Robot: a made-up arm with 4 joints. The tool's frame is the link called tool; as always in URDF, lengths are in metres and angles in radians.
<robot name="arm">
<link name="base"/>
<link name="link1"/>
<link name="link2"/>
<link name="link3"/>
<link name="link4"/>
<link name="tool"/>
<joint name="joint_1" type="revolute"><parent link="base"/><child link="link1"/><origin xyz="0.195 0.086 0.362" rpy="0 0 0"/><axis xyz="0 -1 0"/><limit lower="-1.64" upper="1.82"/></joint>
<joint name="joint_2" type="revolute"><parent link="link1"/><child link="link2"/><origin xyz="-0.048 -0.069 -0.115" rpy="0 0 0"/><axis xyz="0 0 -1"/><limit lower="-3.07" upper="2.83"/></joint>
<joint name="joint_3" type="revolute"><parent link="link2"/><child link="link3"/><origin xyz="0.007 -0.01 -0.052" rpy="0 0 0"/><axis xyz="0.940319 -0.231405 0.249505"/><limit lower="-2.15" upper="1.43"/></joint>
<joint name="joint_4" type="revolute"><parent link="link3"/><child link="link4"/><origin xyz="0.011 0.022 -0.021" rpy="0 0 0"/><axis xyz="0.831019 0.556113 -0.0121"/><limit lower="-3.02" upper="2.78"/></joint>
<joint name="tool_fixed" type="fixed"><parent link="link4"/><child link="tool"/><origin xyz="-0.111 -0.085 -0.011" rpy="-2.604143 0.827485 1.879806"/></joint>
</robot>
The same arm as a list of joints. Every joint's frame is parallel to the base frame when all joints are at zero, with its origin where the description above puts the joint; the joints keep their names.
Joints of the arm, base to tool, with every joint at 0 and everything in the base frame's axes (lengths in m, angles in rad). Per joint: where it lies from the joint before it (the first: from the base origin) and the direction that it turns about. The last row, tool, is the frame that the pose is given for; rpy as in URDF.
joint_1: offset 0.1950 0.0860 0.3620 axis -y
joint_2: offset -0.0480 -0.0690 -0.1150 axis -z
joint_3: offset 0.0070 -0.0100 -0.0520 axis 0.940319 -0.231405 0.249505
joint_4: offset 0.0110 0.0220 -0.0210 axis 0.831019 0.556113 -0.0121
tool: offset -0.1110 -0.0850 -0.0110 rpy -2.6041 0.8275 1.8798
Joint limits (rad, base to tool): -1.6400..1.8200 -3.0700..2.8300 -2.1500..1.4300 -3.0200..2.7800

